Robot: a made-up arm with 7 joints. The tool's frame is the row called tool.
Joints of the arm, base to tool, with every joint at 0 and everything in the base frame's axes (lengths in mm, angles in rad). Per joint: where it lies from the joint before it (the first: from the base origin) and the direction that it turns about. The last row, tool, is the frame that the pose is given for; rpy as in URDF.
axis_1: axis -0.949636 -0.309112 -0.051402 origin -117 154 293
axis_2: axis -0.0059 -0.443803 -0.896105 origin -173 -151 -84
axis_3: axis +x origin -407 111 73
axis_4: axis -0.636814 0.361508 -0.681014 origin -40 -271 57
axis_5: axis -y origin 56 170 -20
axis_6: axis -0.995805 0.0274 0.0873 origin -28 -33 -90
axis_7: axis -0.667 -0.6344 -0.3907 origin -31 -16 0
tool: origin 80 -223 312 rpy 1.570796 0 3.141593
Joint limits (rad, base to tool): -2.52..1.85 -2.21..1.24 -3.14..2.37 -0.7..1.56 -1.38..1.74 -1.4..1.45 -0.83..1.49
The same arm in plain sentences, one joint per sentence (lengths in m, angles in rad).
The arm has seven revolute joints in a row. What follows holds with every joint at zero, and every direction is one of the base frame's. The first joint is mounted 0.117 m along -x and 0.154 m along +y and 0.293 m along +z from the base frame's origin and turns about the direction (-0.949636, -0.309112, -0.051402), from -2.52 to 1.85 rad. The second joint is mounted 0.173 m along -x and 0.151 m along -y and 0.084 m along -z from the first joint and turns about the direction (-0.0059, -0.443803, -0.896105), from -2.21 to 1.24 rad. The third joint is mounted 0.407 m along -x and 0.111 m along +y and 0.073 m along +z from the second joint and turns about +x, from -3.14 to 2.37 rad. The fourth joint is mounted 0.04 m along -x and 0.271 m along -y and 0.057 m along +z from the third joint and turns about the direction (-0.636814, 0.361508, -0.681014), from -0.7 to 1.56 rad. The fifth joint is mounted 0.056 m along +x and 0.17 m along +y and 0.02 m along -z from the fourth joint and turns about -y, from -1.38 to 1.74 rad. The sixth joint is mounted 0.028 m along -x and 0.033 m along -y and 0.09 m along -z from the fifth joint and turns about the direction (-0.995805, 0.0274, 0.0873), from -1.4 to 1.45 rad. The seventh joint is mounted 0.031 m along -x and 0.016 m along -y from the sixth joint and turns about the direction (-0.667, -0.6344, -0.3907), from -0.83 to 1.49 rad. The tool frame, which is the frame that the pose is given for, is mounted 0.08 m along +x and 0.223 m along -y and 0.312 m along +z from the seventh joint; its axes are the base frame's turned by roll 1.5708, pitch 0 and yaw -3.1416 rad (as in URDF: about the fixed x, then y, then z).
